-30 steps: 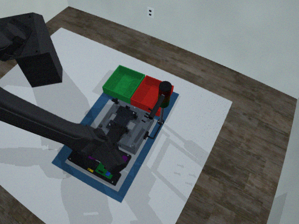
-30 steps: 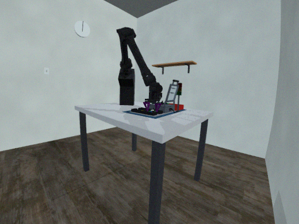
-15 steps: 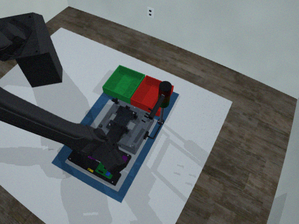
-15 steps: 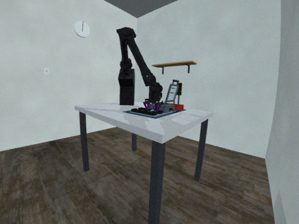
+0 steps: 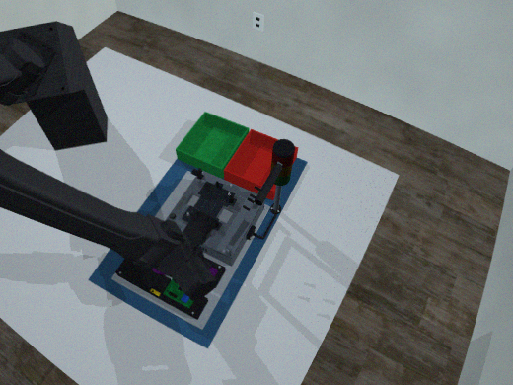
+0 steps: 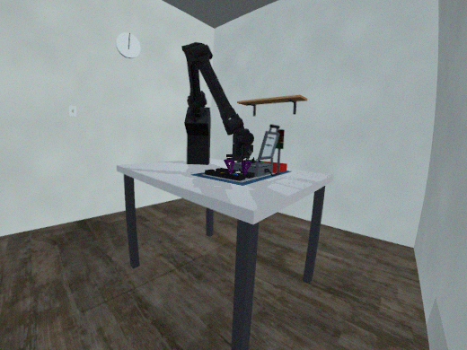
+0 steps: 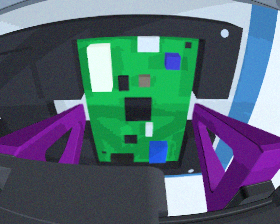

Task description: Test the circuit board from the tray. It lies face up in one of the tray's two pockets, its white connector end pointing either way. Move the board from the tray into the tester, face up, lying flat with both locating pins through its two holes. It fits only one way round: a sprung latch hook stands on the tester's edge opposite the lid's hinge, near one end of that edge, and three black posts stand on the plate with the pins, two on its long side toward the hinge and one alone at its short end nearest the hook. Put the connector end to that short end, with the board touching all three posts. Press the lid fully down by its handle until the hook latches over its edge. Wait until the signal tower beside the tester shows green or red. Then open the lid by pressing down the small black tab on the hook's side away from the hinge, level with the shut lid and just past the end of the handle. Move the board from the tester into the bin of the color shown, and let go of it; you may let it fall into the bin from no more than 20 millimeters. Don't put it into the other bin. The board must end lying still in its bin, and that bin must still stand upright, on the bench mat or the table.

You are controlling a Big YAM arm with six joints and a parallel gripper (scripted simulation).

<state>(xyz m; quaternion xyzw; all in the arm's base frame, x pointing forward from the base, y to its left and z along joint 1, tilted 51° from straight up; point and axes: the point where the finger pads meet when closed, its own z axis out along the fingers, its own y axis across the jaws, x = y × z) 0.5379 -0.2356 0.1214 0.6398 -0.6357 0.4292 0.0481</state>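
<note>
Right now the green circuit board is right at my hand. The rest, counted from my hand: black latch hook (24 cm to the left, 6 cm above, 5 cm behind); then red bin (36 cm to the left, 8 cm ahead, 1 cm below); then tester lid (16 cm above, 15 cm to the left, 12 cm ahead).
</note>
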